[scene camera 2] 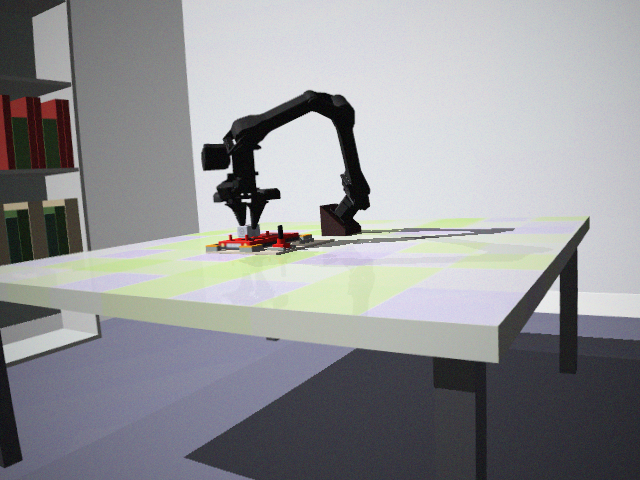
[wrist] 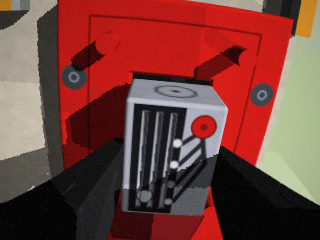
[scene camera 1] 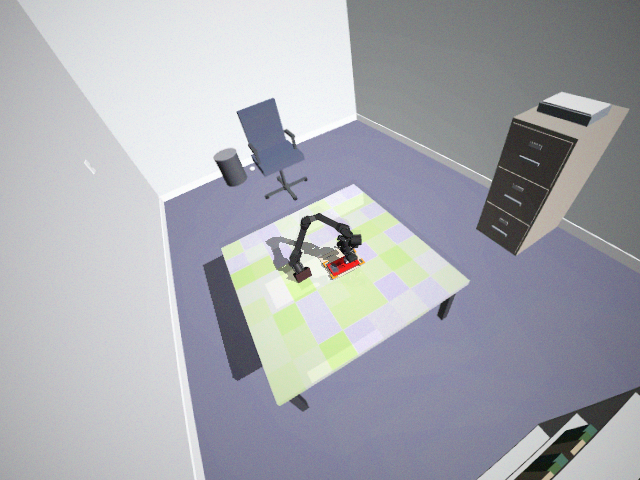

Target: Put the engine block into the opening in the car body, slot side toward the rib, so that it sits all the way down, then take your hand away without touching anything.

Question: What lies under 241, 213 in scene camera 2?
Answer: My gripper.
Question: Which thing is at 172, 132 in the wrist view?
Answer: A grey engine block.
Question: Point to a red car body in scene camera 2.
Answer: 267, 239
